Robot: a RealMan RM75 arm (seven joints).
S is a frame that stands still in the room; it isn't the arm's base.
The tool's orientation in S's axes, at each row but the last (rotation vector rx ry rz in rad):
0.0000 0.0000 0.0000
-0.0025 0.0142 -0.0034
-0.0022 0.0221 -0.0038
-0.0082 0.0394 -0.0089
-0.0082 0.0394 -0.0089
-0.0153 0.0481 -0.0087
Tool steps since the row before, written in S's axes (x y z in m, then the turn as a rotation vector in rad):
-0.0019 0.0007 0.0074 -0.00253 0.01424 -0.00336
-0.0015 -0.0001 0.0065 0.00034 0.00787 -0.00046
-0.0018 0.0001 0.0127 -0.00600 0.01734 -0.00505
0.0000 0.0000 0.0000 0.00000 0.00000 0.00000
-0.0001 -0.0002 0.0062 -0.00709 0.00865 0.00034
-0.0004 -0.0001 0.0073 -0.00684 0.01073 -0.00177
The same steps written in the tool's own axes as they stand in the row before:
-0.0019 0.0007 0.0074 -0.00253 0.01424 -0.00336
-0.0016 -0.0001 0.0065 0.00032 0.00787 -0.00044
-0.0021 0.0001 0.0127 -0.00595 0.01733 -0.00514
0.0000 0.0000 0.0000 0.00000 0.00000 0.00000
-0.0003 -0.0003 0.0062 -0.00718 0.00858 0.00013
-0.0007 -0.0002 0.0073 -0.00684 0.01070 -0.00194

